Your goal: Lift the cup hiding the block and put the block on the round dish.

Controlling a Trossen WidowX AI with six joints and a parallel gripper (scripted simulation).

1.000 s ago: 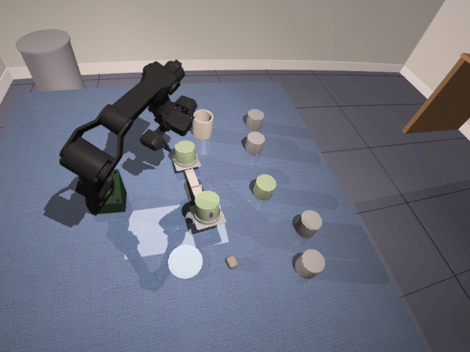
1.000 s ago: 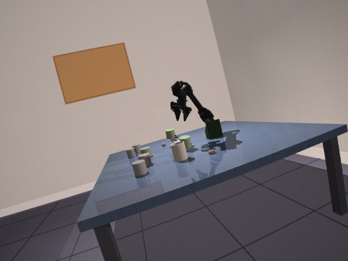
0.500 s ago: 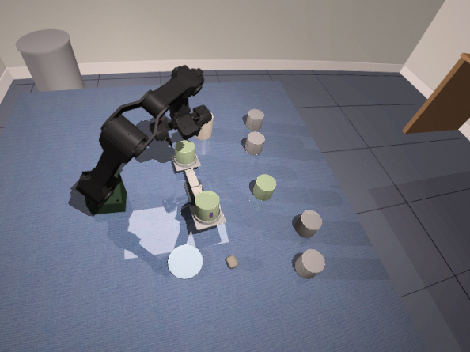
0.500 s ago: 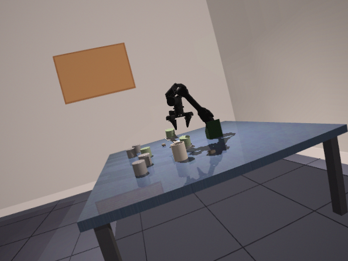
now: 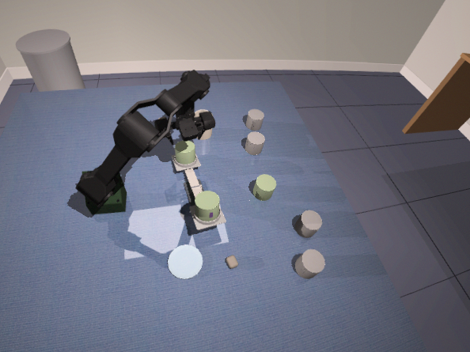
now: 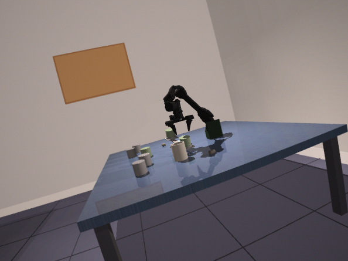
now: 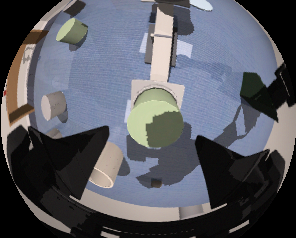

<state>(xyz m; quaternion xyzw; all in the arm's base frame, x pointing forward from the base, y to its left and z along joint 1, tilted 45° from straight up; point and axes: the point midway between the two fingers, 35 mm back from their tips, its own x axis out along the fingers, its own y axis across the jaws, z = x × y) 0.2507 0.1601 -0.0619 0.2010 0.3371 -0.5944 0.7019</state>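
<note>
Right now my gripper tip is 80 mm above the pale green block. Round my gripper tip: small balance: 30 mm ahead, 130 mm to the right, 100 mm below; balance beam: 30 mm ahead, 130 mm to the right, 80 mm below; beige cup: 70 mm ahead, 160 mm to the left, 80 mm below.
</note>
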